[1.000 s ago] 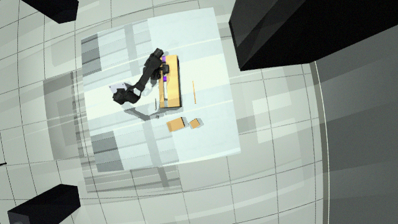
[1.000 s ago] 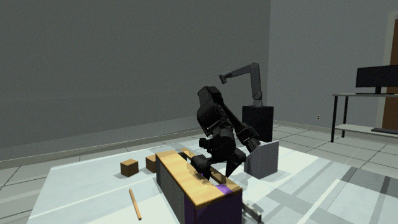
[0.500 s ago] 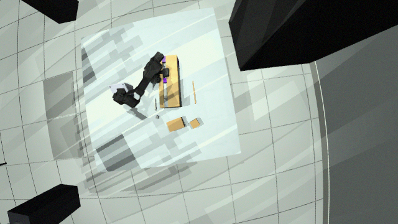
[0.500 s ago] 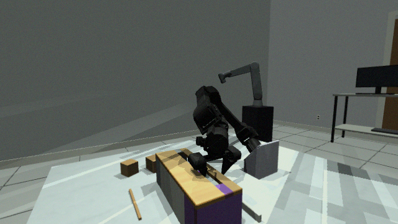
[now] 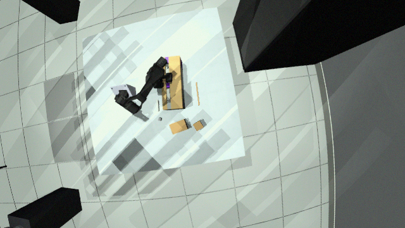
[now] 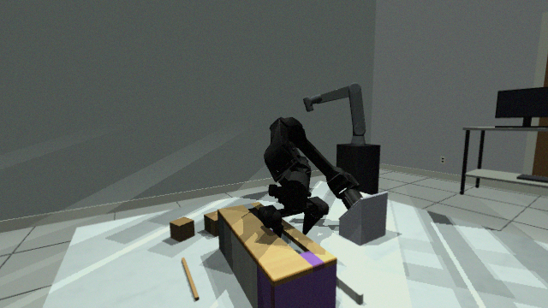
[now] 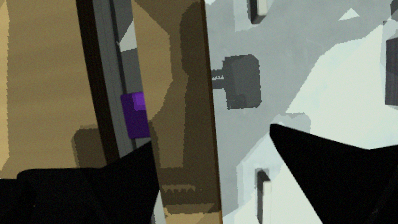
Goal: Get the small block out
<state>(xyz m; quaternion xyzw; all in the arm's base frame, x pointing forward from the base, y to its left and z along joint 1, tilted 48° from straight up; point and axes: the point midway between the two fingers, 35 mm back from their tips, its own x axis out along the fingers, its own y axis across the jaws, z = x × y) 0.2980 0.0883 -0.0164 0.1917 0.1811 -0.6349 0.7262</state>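
Right now my gripper tip is 40 mm short of the wooden-topped box, 10 mm to the left of it and 20 mm above it. Also, from my gripper tip: grey piece 40 mm behind, 270 mm to the right, 80 mm below; purple block 50 mm ahead, 20 mm to the right; thin wooden stick 260 mm ahead, 80 mm to the right, 80 mm below.
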